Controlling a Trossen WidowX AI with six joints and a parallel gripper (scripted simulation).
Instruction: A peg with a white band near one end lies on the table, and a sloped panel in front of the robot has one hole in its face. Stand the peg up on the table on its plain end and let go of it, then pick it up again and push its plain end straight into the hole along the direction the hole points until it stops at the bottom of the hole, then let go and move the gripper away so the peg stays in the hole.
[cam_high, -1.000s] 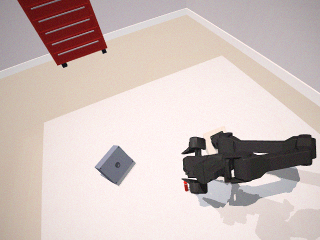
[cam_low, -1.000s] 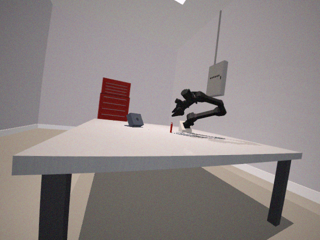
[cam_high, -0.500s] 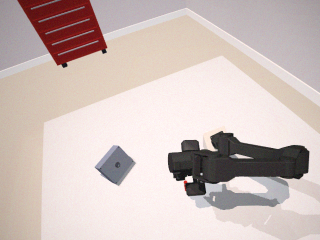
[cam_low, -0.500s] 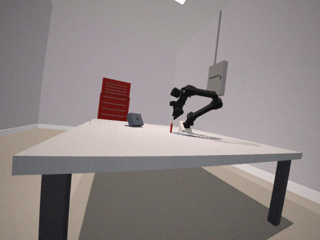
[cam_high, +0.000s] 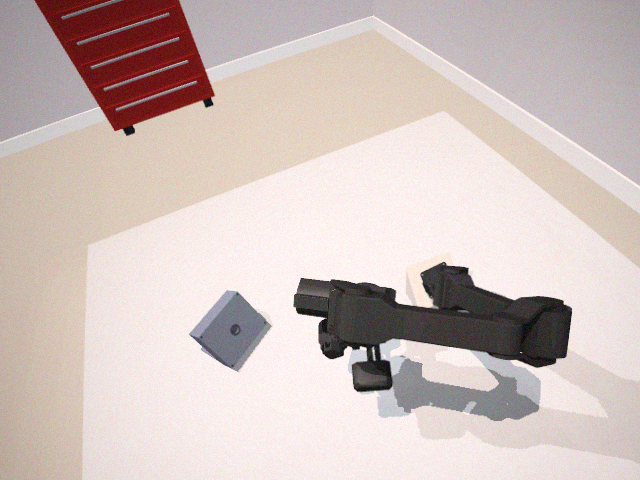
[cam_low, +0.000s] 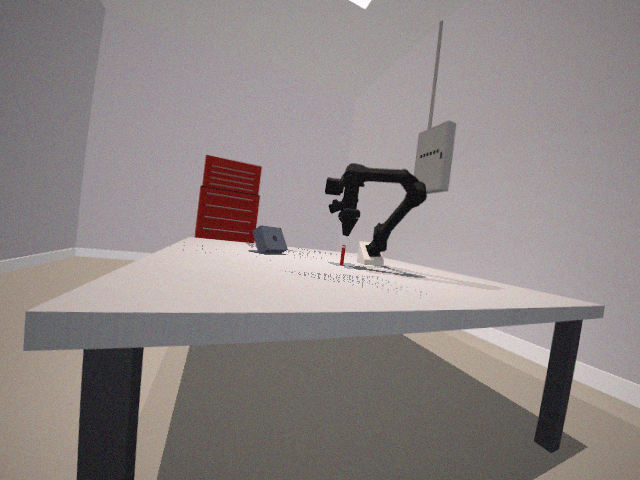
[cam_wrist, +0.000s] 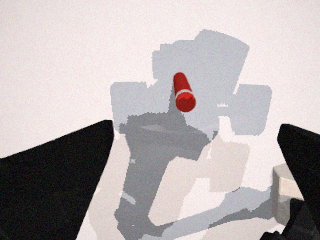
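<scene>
The red peg is 60 mm below my gripper tip. The rest, counted from my gripper tip: grey-blue sloped panel 250 mm ahead, 220 mm to the right, 60 mm below.
</scene>
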